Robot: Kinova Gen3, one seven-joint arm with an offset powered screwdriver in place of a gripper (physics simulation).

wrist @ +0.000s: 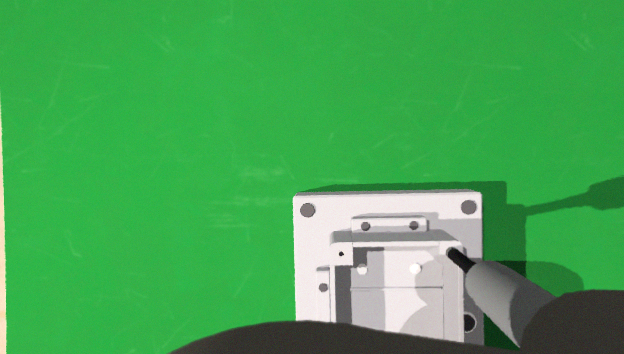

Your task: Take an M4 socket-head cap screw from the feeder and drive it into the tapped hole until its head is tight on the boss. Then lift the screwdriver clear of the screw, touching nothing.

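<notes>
My screwdriver (451, 252) reaches in from the lower right in the wrist view. Its thin black bit ends at the boss (445, 246) at the top right corner of the pale housing. A small dark grey patch shows at the bit's tip; whether it is a screw head or the hole's edge I cannot tell. The bit's end covers the hole, and any gap between tip and boss is too small to judge. The top left boss (341, 246) has a small open dark hole. The feeder does not show in this view.
The housing sits on a white fixture plate (387, 202) with grey discs at its upper corners. A clamp block (390, 224) stands behind the housing, another (323, 276) at its left. Green mat (150, 150) surrounds the plate. Dark tool parts cover the bottom edge.
</notes>
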